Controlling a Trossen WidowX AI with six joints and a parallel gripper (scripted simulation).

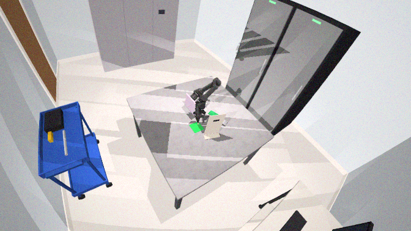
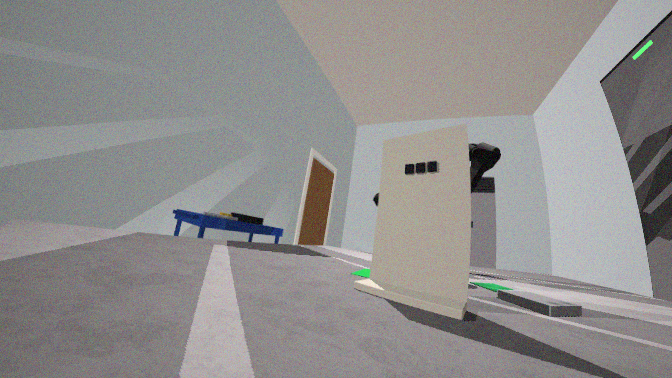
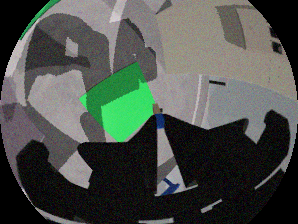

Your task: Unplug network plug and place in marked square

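My gripper tip is 80 mm above the green marked square. Also, from my gripper tip: beige upright panel (160 mm ahead, 70 mm to the left, 60 mm above); then blue network plug (right at my gripper tip).
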